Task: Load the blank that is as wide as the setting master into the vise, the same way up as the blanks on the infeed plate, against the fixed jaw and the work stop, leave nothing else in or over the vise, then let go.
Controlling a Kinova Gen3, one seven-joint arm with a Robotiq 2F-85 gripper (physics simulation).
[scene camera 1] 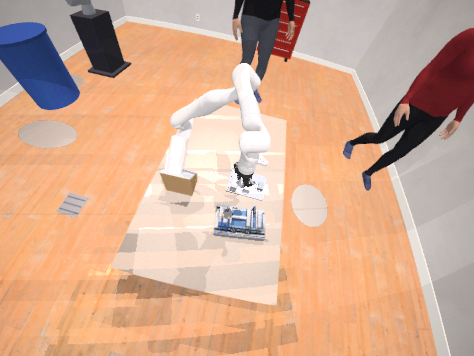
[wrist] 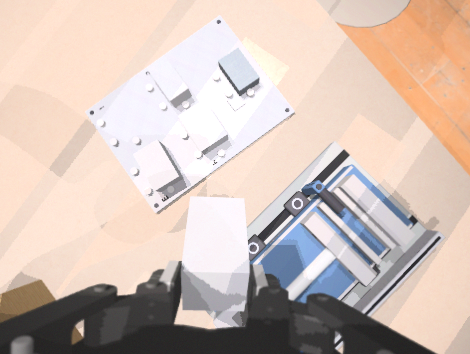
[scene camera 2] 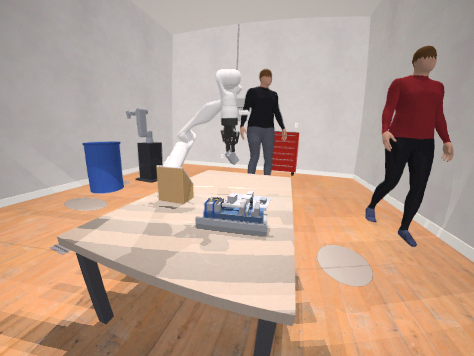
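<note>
My gripper is shut on a white blank. It holds the blank high above the table; the blank looks tilted in scene camera 2. The blank's far end sticks out past the fingertips. The white infeed plate carries three white blanks and a blue-grey block, among small round pins. The blue vise has light upright bars and a light rod across its opening. The fingers and held blank hide part of the vise's near end.
The vise stands on a grey base. A blue clamp lever with a dark shaft lies over its bars. A brown block stands under the arm's base. Two people stand beyond the table.
</note>
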